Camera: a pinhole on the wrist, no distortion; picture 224 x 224 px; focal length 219.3 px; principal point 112.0 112.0 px. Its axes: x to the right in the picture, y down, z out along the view. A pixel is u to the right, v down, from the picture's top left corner.
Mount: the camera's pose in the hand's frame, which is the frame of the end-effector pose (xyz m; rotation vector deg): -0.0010 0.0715 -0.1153 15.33 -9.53 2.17
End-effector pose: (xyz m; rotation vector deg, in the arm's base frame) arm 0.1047 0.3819 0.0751 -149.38 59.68 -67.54
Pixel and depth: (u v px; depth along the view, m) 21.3 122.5 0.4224
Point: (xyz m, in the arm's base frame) 0.1871 0.5027 -0.2507
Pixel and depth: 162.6 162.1 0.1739
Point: 0.1203 0.3155 0.0115
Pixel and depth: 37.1 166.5 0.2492
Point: 0.0957 0.3907 -0.1133
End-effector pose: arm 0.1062 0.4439 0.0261 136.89 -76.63 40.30
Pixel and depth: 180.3 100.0 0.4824
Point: 0.3022 0.2566 -0.2366
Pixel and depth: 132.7 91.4 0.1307
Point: 0.0829 0.4334 0.0155
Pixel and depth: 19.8 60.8 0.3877
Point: 0.1673 0.5601 -0.2669
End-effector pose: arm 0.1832 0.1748 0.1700 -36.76 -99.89 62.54
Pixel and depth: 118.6 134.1 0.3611
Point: -0.0143 0.0474 0.1021
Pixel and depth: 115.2 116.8 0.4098
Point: -0.0427 0.0056 0.1263
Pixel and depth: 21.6 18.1 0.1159
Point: 0.2336 0.1306 0.1530
